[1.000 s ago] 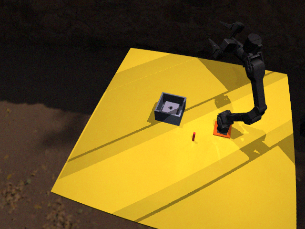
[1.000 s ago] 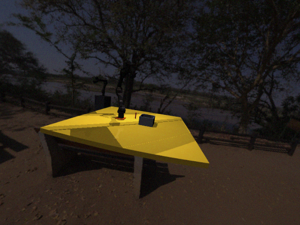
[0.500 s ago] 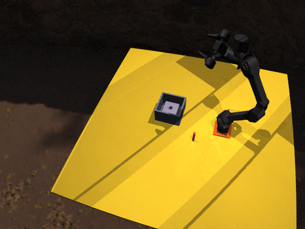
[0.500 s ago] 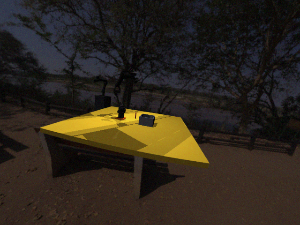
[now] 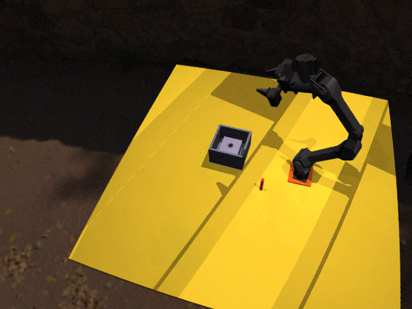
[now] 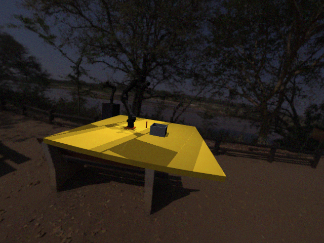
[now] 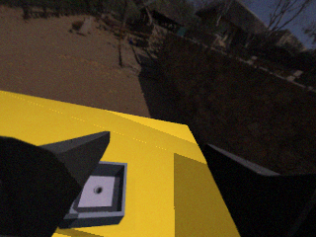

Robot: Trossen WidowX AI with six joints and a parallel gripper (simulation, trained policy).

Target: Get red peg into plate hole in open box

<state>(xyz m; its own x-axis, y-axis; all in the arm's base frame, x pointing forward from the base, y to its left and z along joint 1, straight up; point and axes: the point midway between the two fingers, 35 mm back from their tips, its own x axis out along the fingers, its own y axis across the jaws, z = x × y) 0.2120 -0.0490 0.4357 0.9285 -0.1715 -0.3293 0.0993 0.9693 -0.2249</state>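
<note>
My gripper tip is 39 cm above the red peg, 19 cm to the right of it and 10 cm past it. The rest, counted from my gripper tip: plate (39 cm below, 10 cm ahead, 5 cm to the left); then grey box (41 cm below, 10 cm ahead, 5 cm to the left).
</note>
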